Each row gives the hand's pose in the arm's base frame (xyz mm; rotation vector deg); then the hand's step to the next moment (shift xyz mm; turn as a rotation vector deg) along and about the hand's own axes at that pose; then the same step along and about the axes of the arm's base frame.
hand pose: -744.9 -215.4 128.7 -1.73 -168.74 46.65
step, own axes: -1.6 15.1 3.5 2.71 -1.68 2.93
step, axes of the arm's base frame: 1.2 11.1 -10.9 -2.95 -2.83 -1.43
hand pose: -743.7 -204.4 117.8 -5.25 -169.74 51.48
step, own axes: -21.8 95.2 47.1 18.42 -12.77 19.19
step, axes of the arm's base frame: 23.1 51.4 -92.6 -20.07 -19.94 -8.37
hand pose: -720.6 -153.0 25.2 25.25 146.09 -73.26
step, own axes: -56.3 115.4 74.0 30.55 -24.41 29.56
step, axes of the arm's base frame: 102.1 -2.9 -107.4 -34.71 -33.08 -10.21
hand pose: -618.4 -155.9 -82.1 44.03 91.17 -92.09
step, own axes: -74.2 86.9 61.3 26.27 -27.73 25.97
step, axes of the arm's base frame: 118.0 -51.1 16.6 -35.40 -29.25 -5.02
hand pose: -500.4 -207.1 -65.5 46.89 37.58 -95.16
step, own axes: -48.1 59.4 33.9 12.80 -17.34 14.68
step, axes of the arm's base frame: 58.6 -11.6 58.5 -21.34 -14.94 -1.19
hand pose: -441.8 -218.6 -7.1 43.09 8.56 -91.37
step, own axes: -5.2 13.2 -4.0 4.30 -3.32 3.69
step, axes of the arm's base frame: 13.6 3.9 4.0 -4.38 -4.86 -0.55
